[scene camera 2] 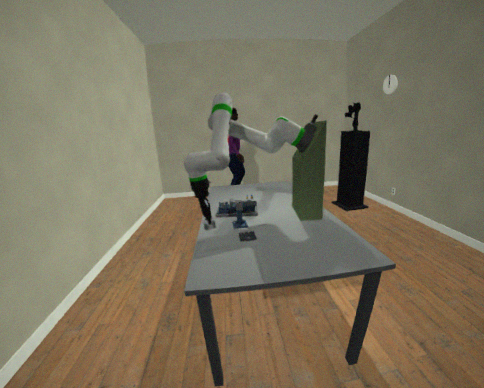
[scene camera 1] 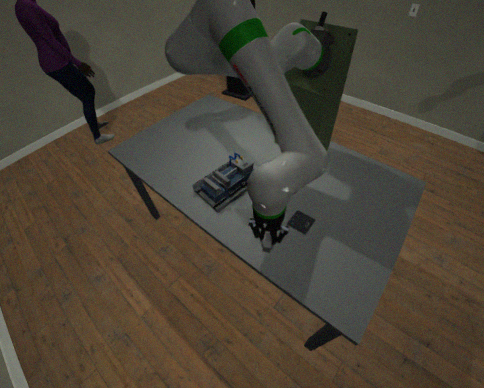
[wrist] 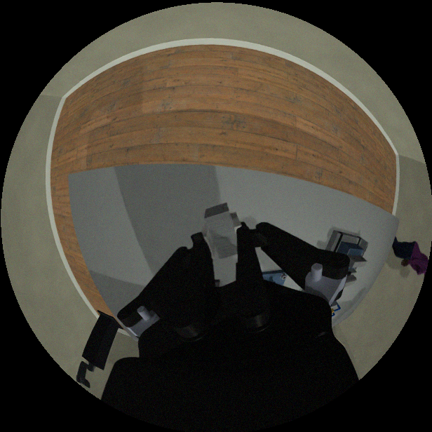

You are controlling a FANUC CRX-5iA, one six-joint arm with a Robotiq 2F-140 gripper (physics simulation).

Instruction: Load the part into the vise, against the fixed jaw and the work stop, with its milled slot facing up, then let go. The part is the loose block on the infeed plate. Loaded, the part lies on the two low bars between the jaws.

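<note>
The part, a light grey block, is between the fingertips of my gripper, which is shut on it. In scene camera 1 they are near the table's long front edge, to the right of the vise and apart from it. The block's end and a stepped side show in the wrist view; which way its milled slot faces I cannot tell. The vise is blue and grey, with jaws standing up. Its two low bars are too small to make out.
A dark square plate lies on the grey table. A blue stand is near the vise. A tall green panel stands behind. A second arm section reaches towards it.
</note>
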